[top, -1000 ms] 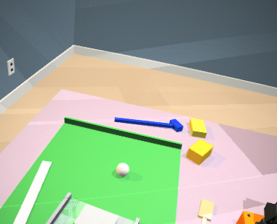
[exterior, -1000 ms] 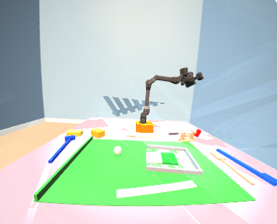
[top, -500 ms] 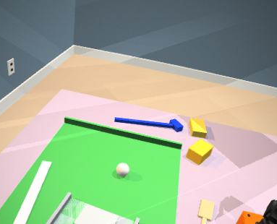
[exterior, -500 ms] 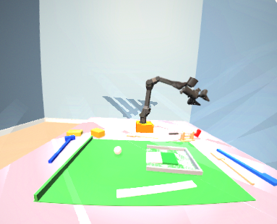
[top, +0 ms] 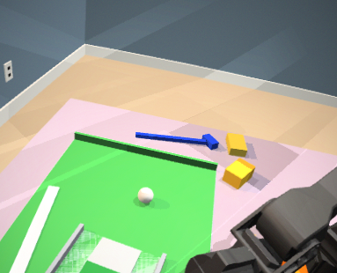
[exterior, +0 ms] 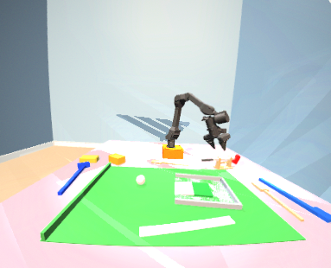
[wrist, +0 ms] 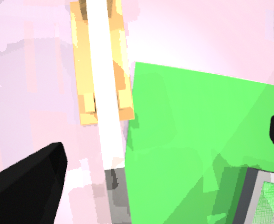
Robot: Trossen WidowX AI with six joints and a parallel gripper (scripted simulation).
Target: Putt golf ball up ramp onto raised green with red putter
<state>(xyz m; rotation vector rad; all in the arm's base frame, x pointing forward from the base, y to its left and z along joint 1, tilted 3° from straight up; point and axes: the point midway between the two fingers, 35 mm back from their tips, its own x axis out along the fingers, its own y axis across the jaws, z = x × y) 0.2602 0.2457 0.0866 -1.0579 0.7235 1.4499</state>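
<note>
My gripper tip is now 30 mm past the wooden rack, 60 mm to the right of it and 100 mm above it. From my gripper tip the other things lie so: dark green wall 200 mm ahead, 670 mm to the right, 120 mm below; white golf ball 160 mm ahead, 460 mm to the right, 110 mm below; white strip 400 mm ahead, 300 mm to the right, 130 mm below.
</note>
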